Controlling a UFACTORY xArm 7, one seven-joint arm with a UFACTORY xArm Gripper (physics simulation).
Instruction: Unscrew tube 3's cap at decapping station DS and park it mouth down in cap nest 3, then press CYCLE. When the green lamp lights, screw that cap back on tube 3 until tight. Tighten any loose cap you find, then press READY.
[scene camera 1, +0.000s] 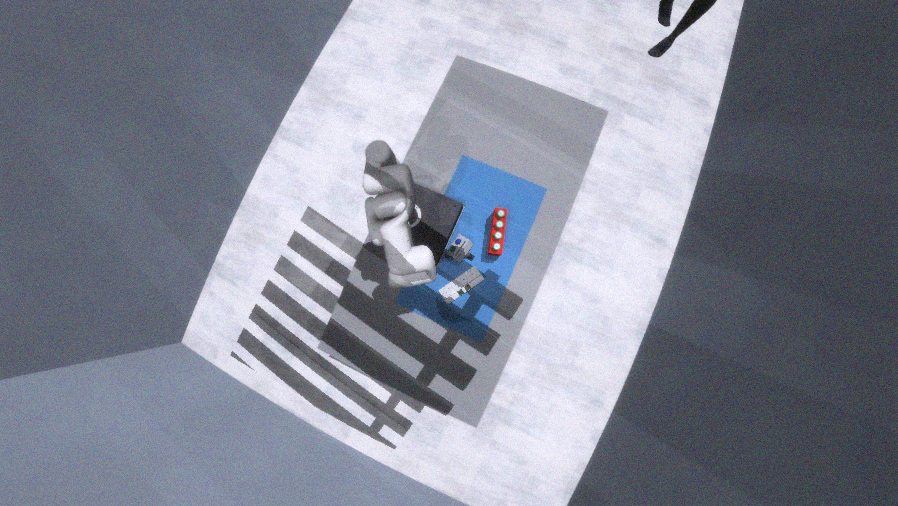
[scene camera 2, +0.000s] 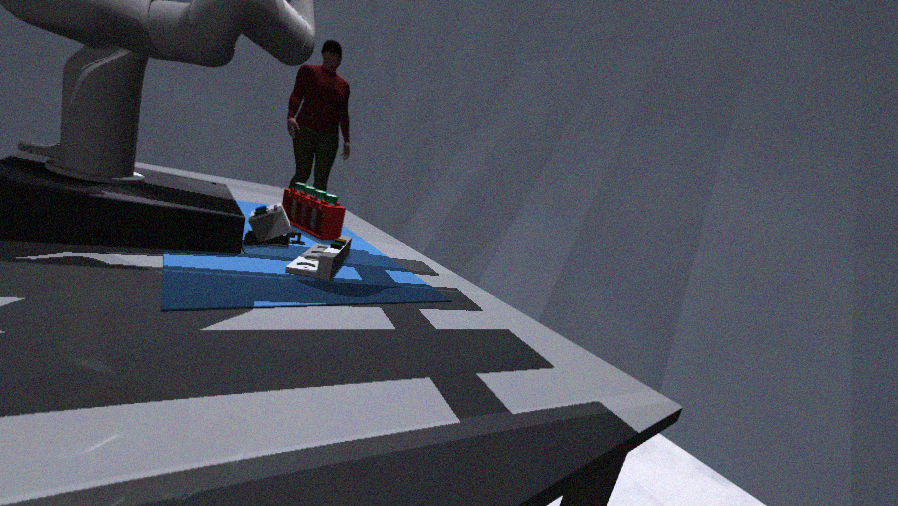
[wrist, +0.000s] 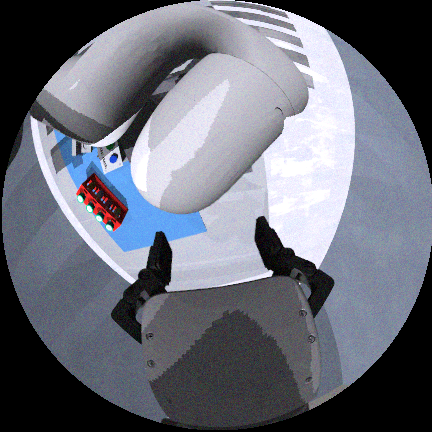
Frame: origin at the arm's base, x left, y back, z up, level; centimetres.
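Seen in the pictures: gripper, fingertip midpoint: (wrist: 211, 234); arm's base, origin of the base link: (scene camera 2: 98, 174).
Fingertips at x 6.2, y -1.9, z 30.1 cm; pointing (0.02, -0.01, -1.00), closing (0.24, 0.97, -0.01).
Pixels of each thing's middle, then the offset from my fingertips to it. "spot": a spot on its surface instead. Level surfaces: height alone.
- red rack, body centre: (scene camera 2: 311, 212) (wrist: 101, 202) (scene camera 1: 497, 232) dx +0.8, dy -41.4, dz -33.5 cm
- blue mat, its level: dz -38.6 cm
- pale box, body centre: (scene camera 2: 270, 221) (wrist: 108, 151) (scene camera 1: 459, 248) dx -12.7, dy -26.6, dz -34.5 cm
- blue button, body centre: (scene camera 2: 261, 209) (wrist: 112, 158) (scene camera 1: 458, 241) dx -9.9, dy -25.1, dz -32.2 cm
- long pale block, surface spot: (scene camera 2: 314, 262) spot: dx -33.3, dy -29.9, dz -37.4 cm
- table, its level: dz -38.9 cm
The red rack (scene camera 1: 492, 240) (scene camera 2: 339, 227) (wrist: 120, 221) stands upright on the blue mat (scene camera 1: 483, 179) (scene camera 2: 207, 292) (wrist: 165, 227). It holds a row of tubes with green-and-white caps (scene camera 1: 497, 235) (scene camera 2: 321, 194) (wrist: 90, 208); tube numbers and cap tightness cannot be read. A pale box (scene camera 1: 465, 249) (scene camera 2: 270, 224) (wrist: 106, 163) with a blue button (scene camera 1: 458, 241) (scene camera 2: 260, 209) (wrist: 114, 158) is beside the arm's base. A long pale block (scene camera 1: 461, 284) (scene camera 2: 314, 262) is partly hidden in the wrist view. My gripper (wrist: 211, 234) is open and empty, away from the rack; neither scene view shows its fingers.
The arm (scene camera 1: 399, 242) (scene camera 2: 188, 31) (wrist: 200, 130) bends above its black base (scene camera 1: 444, 212) (scene camera 2: 125, 216) and covers part of the wrist view. A person in a red top (scene camera 2: 321, 100) stands beyond the table (scene camera 1: 534, 100) (scene camera 2: 628, 392). Dark striped shadows cross the table and mat.
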